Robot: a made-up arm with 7 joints.
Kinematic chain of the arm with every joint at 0, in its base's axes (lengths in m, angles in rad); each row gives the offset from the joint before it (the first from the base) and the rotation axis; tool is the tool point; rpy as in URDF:
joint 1: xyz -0.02 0 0.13 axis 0.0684 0.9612 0.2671
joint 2: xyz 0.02 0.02 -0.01 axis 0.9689 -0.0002 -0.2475
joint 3: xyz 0 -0.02 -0.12 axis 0.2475 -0.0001 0.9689
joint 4: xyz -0.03 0 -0.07 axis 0.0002 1 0
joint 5: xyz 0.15 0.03 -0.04 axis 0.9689 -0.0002 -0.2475
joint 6: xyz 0.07 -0.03 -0.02 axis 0.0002 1 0
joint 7: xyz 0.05 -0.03 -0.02 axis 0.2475 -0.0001 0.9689
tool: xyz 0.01 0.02 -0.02 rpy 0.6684 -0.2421 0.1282
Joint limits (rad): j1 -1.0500..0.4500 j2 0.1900..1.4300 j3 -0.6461..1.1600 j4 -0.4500..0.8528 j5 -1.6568..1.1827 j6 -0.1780..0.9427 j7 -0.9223..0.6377
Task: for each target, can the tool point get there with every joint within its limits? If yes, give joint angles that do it. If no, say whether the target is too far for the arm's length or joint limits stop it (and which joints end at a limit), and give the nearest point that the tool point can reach.
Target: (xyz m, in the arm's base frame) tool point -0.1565 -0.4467 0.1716
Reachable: no: joint limits stop it (at a limit: joint 1, joint 2, joint 3, joint 4, joint 7) | nearest point 0.1176 -0.2070 0.1878 | short by 0.364 m
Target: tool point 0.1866 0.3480 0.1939
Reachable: yes | joints -0.4274 0.9540 1.0189 0.0266 0.8991 0.1694 -0.3039
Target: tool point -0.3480 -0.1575 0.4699
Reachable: no: joint limits stop it (at a limit: joint 1, joint 2, joint 3, joint 4, joint 5, joint 6, joint 7) | nearest point -0.0559 0.0484 0.3675 | short by 0.372 m
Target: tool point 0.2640 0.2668 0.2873
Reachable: yes | joints -0.7738 1.2835 0.3671 0.0199 0.7971 0.7949 -0.3917
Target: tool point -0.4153 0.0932 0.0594
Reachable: no: joint limits stop it (at a limit: joint 1, joint 2, joint 3, joint 4, joint 5, joint 6) | nearest point -0.2861 0.1930 -0.1837 | short by 0.293 m
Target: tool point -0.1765 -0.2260 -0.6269
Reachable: no: too far | nearest point -0.1172 -0.0518 -0.3466 | short by 0.335 m
